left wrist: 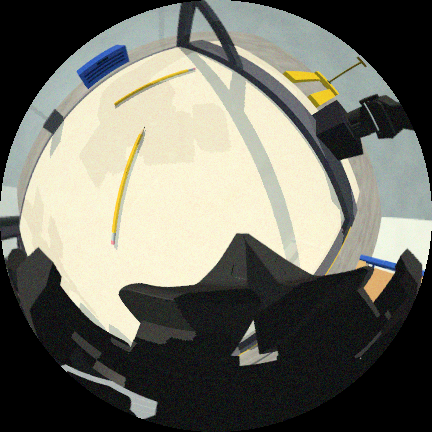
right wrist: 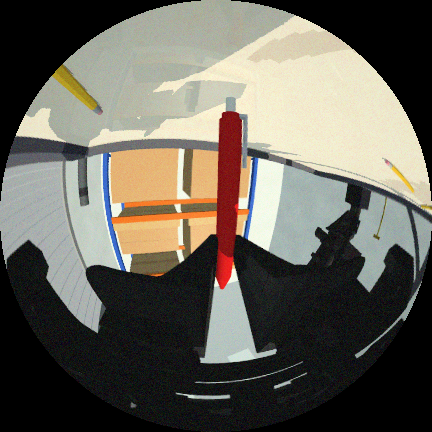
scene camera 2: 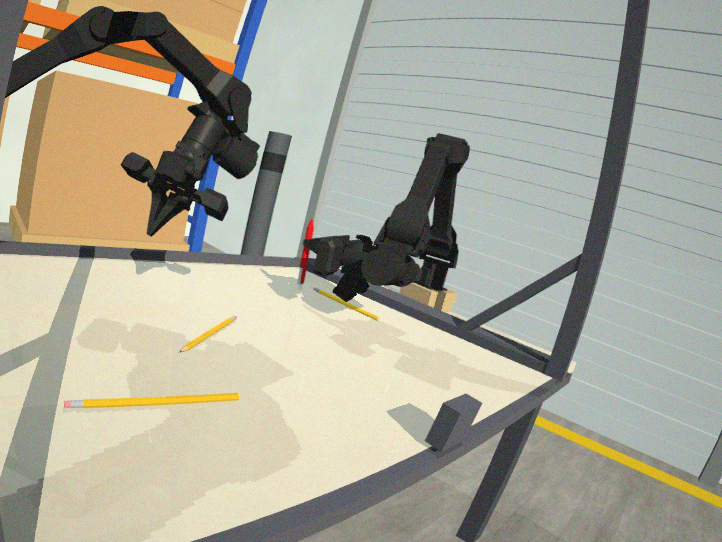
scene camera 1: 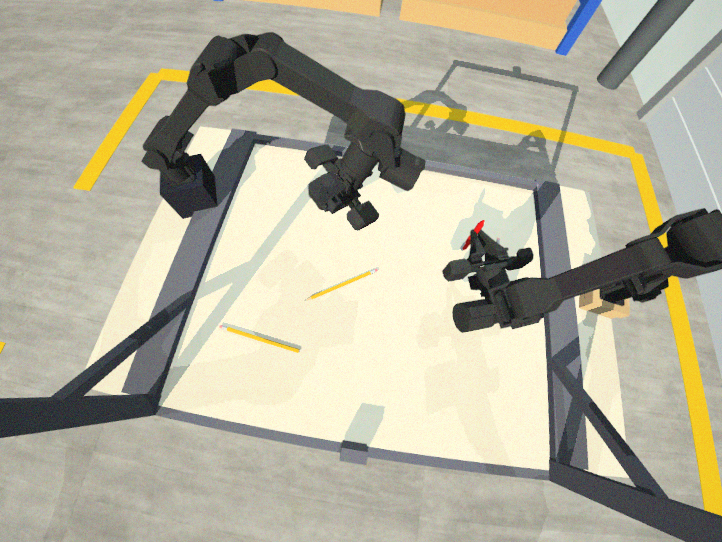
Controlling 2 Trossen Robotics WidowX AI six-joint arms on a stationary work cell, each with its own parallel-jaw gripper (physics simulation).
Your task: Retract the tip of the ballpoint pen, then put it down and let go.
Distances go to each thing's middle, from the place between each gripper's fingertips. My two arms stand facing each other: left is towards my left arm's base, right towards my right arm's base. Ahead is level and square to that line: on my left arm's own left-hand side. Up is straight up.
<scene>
I see my left gripper 330 mm to the left of the red ballpoint pen [right wrist: 230, 127], 30 mm short of it and 10 mm above it. The rest, counted from my left hand: tan block [scene camera 2: 442, 300]: 720 mm to the right, 80 mm below, 10 mm ahead; small grey block [scene camera 2: 455, 417]: 460 mm behind, 180 mm to the right, 70 mm below.
My right gripper is now 2 cm above the red ballpoint pen. From my right hand the other things lie so: tan block: 3 cm behind, 39 cm to the right, 9 cm below; then small grey block: 49 cm behind, 15 cm to the left, 8 cm below.
</scene>
